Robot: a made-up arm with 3 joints. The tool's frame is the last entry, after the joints. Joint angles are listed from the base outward. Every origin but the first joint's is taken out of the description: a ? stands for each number. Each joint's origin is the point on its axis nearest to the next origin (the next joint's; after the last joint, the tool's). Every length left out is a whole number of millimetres.
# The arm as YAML. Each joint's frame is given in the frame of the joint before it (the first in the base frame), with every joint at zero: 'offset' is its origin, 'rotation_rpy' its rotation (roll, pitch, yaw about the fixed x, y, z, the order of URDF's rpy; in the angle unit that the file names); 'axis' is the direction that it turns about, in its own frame. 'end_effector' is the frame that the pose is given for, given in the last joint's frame.
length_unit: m
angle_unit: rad
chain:
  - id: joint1
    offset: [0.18, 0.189, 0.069]
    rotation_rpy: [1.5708, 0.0, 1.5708]
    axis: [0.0, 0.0, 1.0]
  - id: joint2
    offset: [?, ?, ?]
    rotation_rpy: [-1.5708, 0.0, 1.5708]
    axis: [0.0, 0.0, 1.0]
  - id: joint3
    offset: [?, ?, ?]
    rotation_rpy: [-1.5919, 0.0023, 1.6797]
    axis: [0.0, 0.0, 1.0]
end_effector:
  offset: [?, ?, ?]
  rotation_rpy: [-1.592, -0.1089, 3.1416]
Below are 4 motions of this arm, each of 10 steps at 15 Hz.
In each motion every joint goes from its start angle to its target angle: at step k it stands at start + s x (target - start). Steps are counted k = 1, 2, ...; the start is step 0. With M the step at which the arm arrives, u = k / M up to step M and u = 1 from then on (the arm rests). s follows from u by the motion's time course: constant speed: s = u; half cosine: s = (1 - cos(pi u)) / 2; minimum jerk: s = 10 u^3 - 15 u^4 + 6 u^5.
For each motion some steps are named. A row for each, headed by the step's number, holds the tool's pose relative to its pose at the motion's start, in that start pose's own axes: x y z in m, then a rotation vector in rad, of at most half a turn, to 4 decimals.
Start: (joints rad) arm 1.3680 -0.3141 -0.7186
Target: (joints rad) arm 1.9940 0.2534 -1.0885
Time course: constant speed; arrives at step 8
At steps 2, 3, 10:
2: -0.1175 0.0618 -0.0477 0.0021 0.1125 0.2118
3: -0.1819 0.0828 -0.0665 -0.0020 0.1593 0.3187
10: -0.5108 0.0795 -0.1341 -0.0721 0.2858 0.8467

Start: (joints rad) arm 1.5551 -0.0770 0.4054
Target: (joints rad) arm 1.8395 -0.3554 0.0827
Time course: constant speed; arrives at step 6
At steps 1, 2, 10:
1: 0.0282 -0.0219 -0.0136 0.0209 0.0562 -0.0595
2: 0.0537 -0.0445 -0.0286 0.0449 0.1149 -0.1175
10: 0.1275 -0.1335 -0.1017 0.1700 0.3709 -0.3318

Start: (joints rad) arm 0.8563 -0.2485 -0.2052
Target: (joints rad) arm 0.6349 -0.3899 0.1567
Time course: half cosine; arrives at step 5
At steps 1, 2, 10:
1: 0.0113 -0.0069 0.0079 -0.0138 -0.0393 -0.0179
2: 0.0379 -0.0243 0.0302 -0.0525 -0.1438 -0.0617
10: 0.0857 -0.0622 0.0977 -0.1693 -0.4269 -0.1546

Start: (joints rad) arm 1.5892 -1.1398 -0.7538
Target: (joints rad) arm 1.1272 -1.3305 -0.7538
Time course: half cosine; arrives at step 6
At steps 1, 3, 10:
1: 0.0071 -0.0074 0.0134 -0.0002 -0.0267 -0.0202
3: 0.0363 -0.0561 0.1087 0.0045 -0.2033 -0.1451
10: 0.0311 -0.1101 0.2301 0.0224 -0.4159 -0.2751

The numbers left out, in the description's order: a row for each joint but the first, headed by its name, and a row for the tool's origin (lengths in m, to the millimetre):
joint2: -0.025 -0.191 0.0
joint3: 0.552 -0.024 0.0
tool: -0.353 0.06 0.0

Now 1 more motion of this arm.
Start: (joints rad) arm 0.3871 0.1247 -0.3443
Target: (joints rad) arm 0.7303 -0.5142 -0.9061
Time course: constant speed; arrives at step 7
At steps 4, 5, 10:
4: 0.1259 -0.0987 0.0157 0.3145 0.3395 -0.2175
5: 0.1479 -0.1207 0.0138 0.4048 0.4333 -0.2535
10: 0.1823 -0.1581 0.0061 0.5966 0.6285 -0.3022

